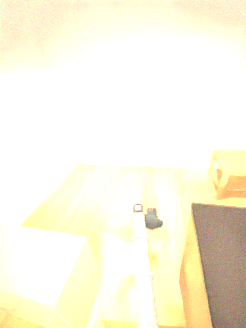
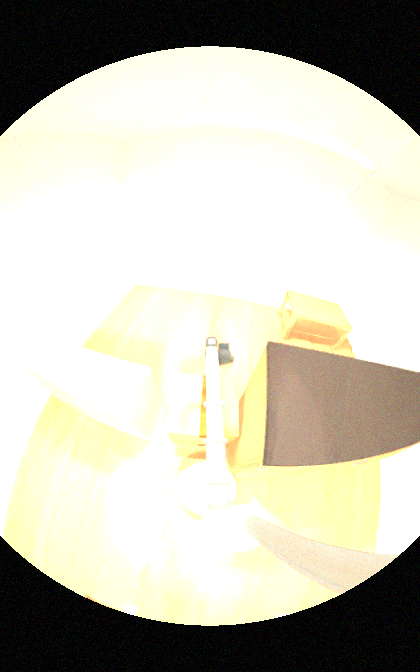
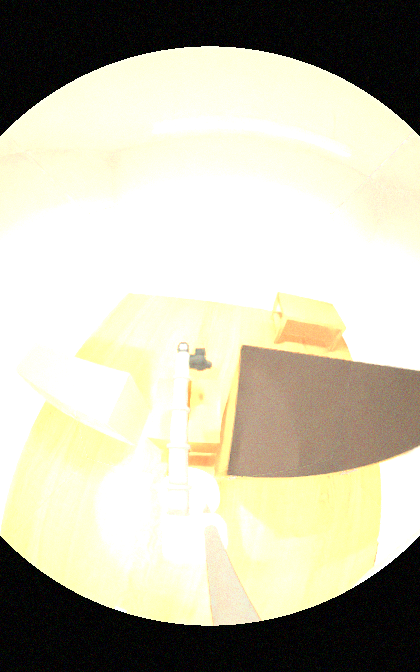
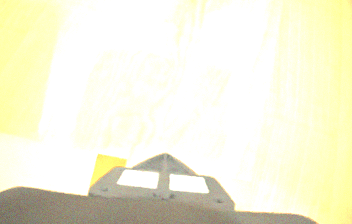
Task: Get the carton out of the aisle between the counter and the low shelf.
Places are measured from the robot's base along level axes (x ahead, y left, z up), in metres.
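Pixels of known places: gripper, between the fingertips: (image 4: 164, 167).
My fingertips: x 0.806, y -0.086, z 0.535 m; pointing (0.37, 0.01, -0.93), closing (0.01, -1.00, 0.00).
Note:
Behind a point stands the place of what it marks.
The carton (image 1: 120, 272) {x 0.598, y 0.151, z 0.378 m} (image 2: 190, 415) (image 3: 205, 417) (image 4: 45, 167) {x 0.786, y 0.101, z 0.378 m} is a pale, overexposed box with an orange strip along its top. It stands on the floor between the dark-topped counter (image 1: 222, 265) {x 0.395, y -0.291, z 0.882 m} (image 2: 325, 410) (image 3: 300, 415) on the right and a white block, seemingly the low shelf (image 1: 40, 265) {x 0.558, y 0.611, z 0.582 m} (image 2: 110, 385) (image 3: 95, 390), on the left. The arm crosses above the carton and hides part of it. My gripper (image 1: 153, 219) (image 2: 226, 353) (image 3: 200, 359) (image 4: 164, 167) {x 0.806, y -0.086, z 0.535 m} is shut and empty, near the carton's far edge. Glare hides whether it touches.
A small wooden table (image 1: 232, 172) {x 1.570, y -1.096, z 0.410 m} (image 2: 320, 312) (image 3: 310, 315) stands beyond the counter's far end on the right. The wooden floor (image 1: 120, 190) {x 1.889, y 0.250, z -0.029 m} (image 2: 185, 310) (image 3: 165, 315) extends beyond the gripper to a washed-out wall. My base stands at the carton's near end.

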